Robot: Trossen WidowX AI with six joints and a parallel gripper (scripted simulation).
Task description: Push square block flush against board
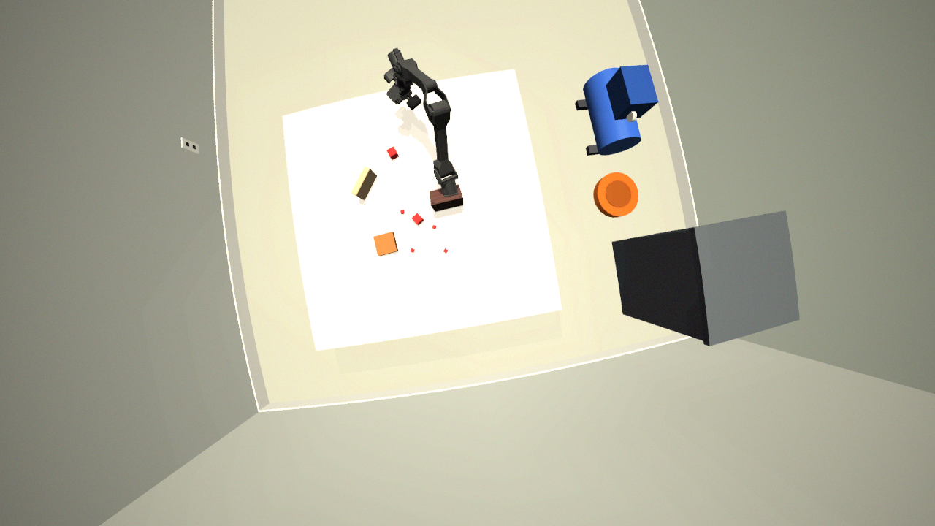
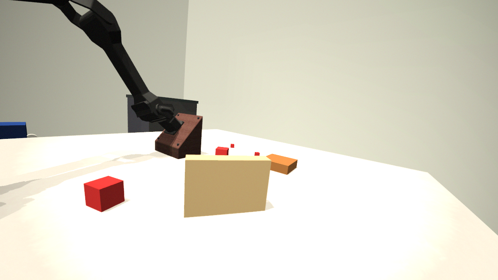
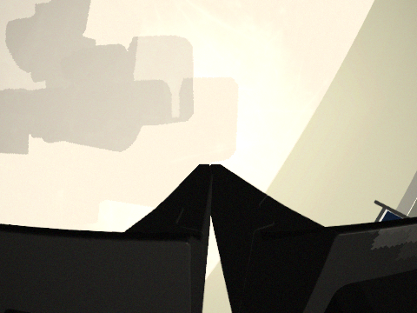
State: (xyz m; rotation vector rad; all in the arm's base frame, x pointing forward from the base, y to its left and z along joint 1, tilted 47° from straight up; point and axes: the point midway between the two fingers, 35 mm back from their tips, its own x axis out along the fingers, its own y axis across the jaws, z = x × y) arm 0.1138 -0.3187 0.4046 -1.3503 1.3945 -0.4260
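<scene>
My gripper tip is 28 cm short of the board, 36 cm to the right of it and 5 cm above it. Round my gripper tip: square block 25 cm ahead, 67 cm to the left, 8 cm below.
</scene>
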